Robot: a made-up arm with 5 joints.
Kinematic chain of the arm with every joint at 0, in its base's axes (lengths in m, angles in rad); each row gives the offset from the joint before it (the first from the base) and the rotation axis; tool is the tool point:
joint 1: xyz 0 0 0.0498 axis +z
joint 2: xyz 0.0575 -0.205 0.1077 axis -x
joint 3: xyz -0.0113 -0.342 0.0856 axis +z
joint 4: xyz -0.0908 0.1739 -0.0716 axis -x
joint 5: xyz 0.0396 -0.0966 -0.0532 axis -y
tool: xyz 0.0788 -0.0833 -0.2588
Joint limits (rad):
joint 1: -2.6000..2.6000
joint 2: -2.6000..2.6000
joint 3: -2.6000..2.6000
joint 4: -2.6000..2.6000
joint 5: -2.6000..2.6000
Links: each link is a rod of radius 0.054 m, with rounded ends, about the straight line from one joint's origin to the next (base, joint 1, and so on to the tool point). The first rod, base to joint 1, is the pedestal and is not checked.
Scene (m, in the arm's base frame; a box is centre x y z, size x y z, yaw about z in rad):
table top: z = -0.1
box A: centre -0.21 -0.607 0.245 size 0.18 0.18 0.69 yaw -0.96
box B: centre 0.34 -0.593 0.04 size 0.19 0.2 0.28 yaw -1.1
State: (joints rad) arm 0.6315 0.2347 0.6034 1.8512 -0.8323
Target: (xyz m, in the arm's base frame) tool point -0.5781 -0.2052 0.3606
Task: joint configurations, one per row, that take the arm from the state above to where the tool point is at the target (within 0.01 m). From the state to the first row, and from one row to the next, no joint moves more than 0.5 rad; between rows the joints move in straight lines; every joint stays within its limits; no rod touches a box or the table.
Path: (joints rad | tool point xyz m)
1: 0.1568 0.4864 0.5689 1.9572 -0.6586 | 0.0188 -0.4731 0.6326
2: -0.3179 0.7381 0.5344 2.0632 -0.4849 | -0.1205 -0.2688 0.6745
3: -0.7926 0.9897 0.4999 2.1691 -0.3113 | -0.0864 -0.0765 0.6493
4: -1.2673 1.2414 0.4654 2.2751 -0.1376 | 0.0394 -0.0062 0.5616
5: -1.7420 1.4931 0.4309 2.3811 0.0361 | 0.1278 -0.0643 0.4285
6: -1.6849 1.1158 0.2525 2.4358 0.0540 | 0.0174 -0.0609 0.5187
7: -1.6279 0.7384 0.0741 2.4906 0.0718 | -0.1163 -0.0758 0.5678
8: -1.5708 0.3610 -0.1043 2.5453 0.0896 | -0.2589 -0.1122 0.5696
9: -1.5138 -0.0163 -0.2827 2.6000 0.1075 | -0.3937 -0.1697 0.5199
10: -1.3153 -0.0417 -0.1186 2.4927 -0.3060 | -0.4196 -0.1168 0.5288
11: -1.1168 -0.0672 0.0454 2.3855 -0.7194 | -0.4831 -0.1016 0.4954
12: -0.9183 -0.0926 0.2095 2.2782 -1.1328 | -0.5459 -0.1354 0.4329
13: -0.7198 -0.1180 0.3736 2.1709 -1.5462 | -0.5781 -0.2052 0.3606

